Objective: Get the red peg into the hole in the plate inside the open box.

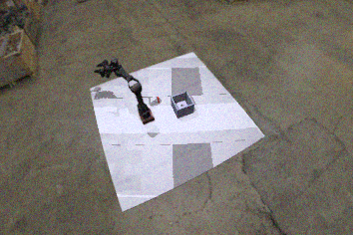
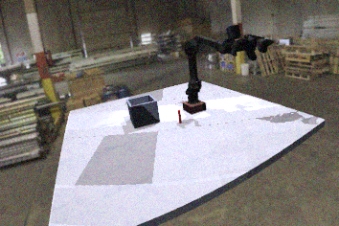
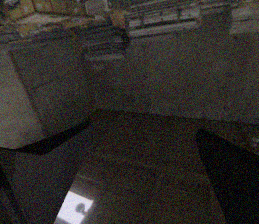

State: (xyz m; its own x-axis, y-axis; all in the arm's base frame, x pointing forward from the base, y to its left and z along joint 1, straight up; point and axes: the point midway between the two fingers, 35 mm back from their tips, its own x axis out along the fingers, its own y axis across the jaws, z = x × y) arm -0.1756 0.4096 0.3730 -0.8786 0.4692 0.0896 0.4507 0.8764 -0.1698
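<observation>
My gripper tip is 390 mm short of the red peg, 390 mm above it and 330 mm to the left of it. From my gripper tip the other things lie so: pale plate 530 mm ahead, 520 mm to the right, 380 mm below.
</observation>
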